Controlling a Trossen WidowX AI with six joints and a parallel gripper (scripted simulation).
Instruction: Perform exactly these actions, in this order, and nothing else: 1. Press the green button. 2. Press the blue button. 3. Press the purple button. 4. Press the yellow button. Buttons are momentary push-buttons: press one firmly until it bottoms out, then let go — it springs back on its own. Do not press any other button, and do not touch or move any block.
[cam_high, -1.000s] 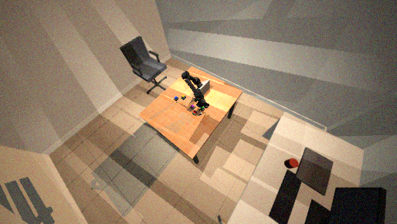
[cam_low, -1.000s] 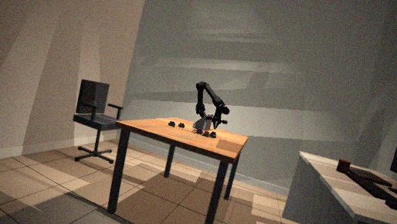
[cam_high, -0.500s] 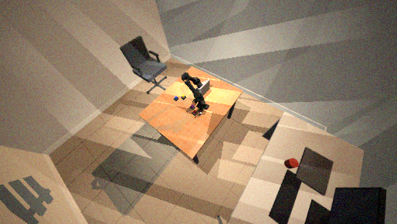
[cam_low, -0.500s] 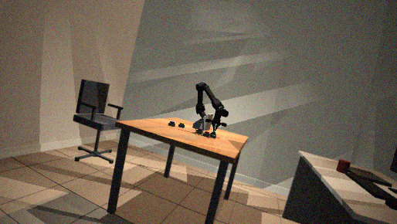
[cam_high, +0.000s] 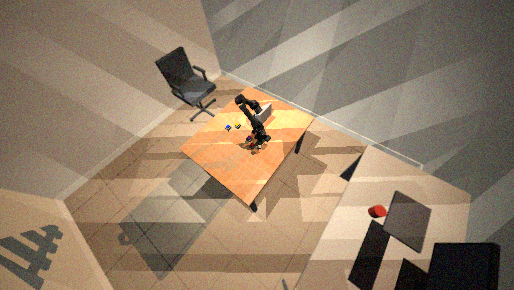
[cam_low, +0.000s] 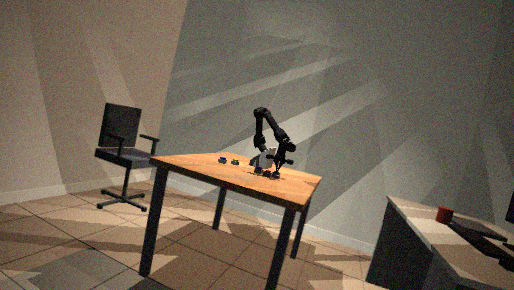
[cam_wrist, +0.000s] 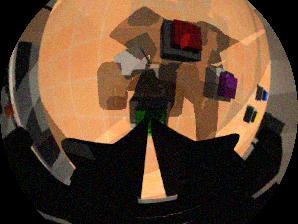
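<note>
My gripper tip is now 10 mm above the green button. From my gripper tip the other things lie so: small grey block: 60 mm ahead, 30 mm to the left, 20 mm below; purple button: 60 mm ahead, 110 mm to the right; red button: 100 mm ahead, 30 mm to the right.
</note>
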